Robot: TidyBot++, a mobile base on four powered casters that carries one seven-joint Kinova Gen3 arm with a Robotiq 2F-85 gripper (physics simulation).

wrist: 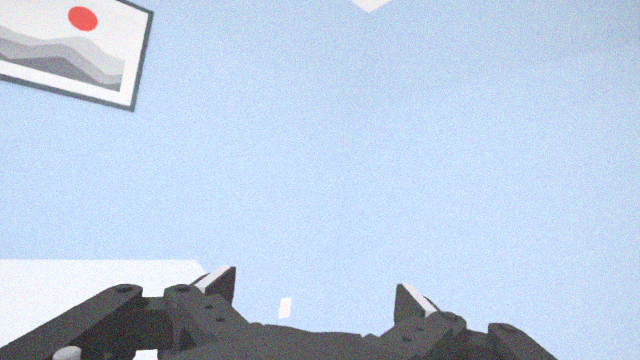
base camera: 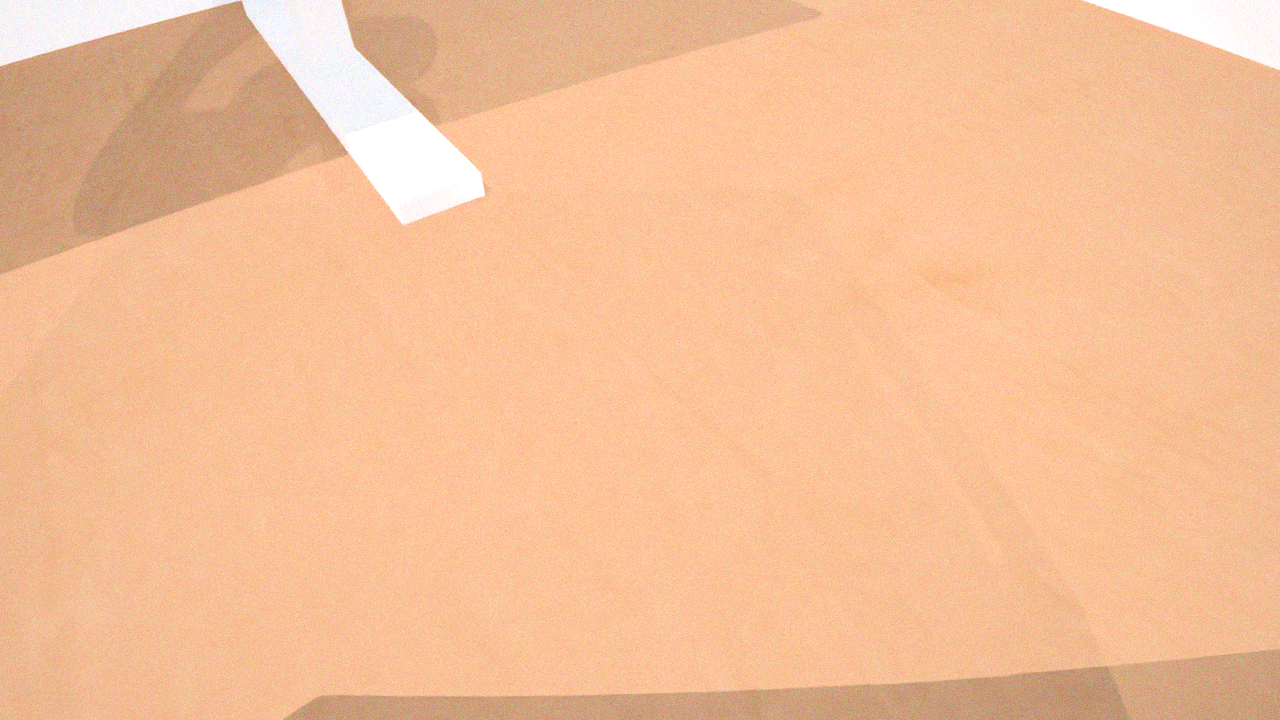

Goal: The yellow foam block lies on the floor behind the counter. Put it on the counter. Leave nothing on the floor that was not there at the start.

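Frame: origin at the arm's base, x ahead, y left, z up, level; millimetres.
Seen in the pictures: gripper, fingertip midpoint: (wrist: 314,293).
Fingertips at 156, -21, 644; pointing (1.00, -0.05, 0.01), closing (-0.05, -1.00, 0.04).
A point is followed by its place in that frame, as x, y, z.
My gripper (wrist: 314,293) @(156, -21, 644) is open and empty, its two dark fingers wide apart at the bottom of the wrist view, with the blue wall behind them. The yellow foam block does not show in either view. The counter cannot be made out in either view.
In the base camera view a white foot-like bar (base camera: 416,165) rests on the wooden floor (base camera: 671,402) @(403, -17, -397) at the upper left, beside a shadow. In the wrist view a framed picture (wrist: 95,95) @(1106, 872, 957) hangs on the blue wall (wrist: 320,150) @(1768, -54, 981), and a white surface (wrist: 90,282) @(906, 619, 323) shows at the lower left.
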